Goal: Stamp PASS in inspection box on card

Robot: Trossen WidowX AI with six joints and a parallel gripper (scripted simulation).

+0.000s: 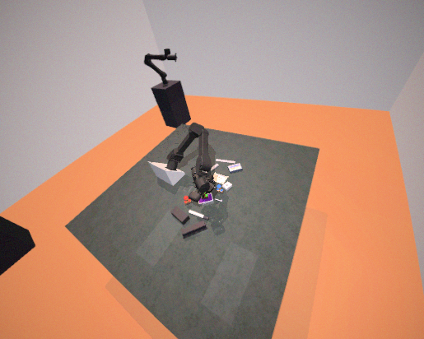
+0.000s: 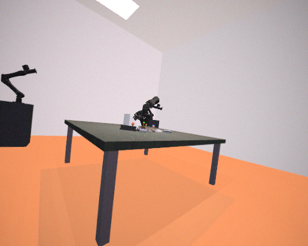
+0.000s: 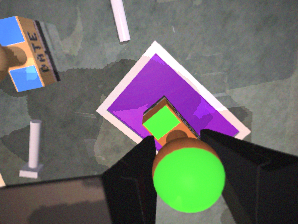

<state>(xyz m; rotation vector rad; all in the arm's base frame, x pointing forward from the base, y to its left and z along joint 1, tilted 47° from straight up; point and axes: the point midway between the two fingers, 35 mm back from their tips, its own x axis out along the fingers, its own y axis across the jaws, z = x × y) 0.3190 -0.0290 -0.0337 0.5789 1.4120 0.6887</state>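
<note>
My gripper tip is 4 cm above the purple ink pad. Also, from my gripper tip: green-knobbed stamp right at my gripper tip; blue-knobbed stamp 9 cm to the left, 5 cm ahead, 2 cm below; red-knobbed stamp 8 cm behind, 7 cm to the right, 2 cm below.
</note>
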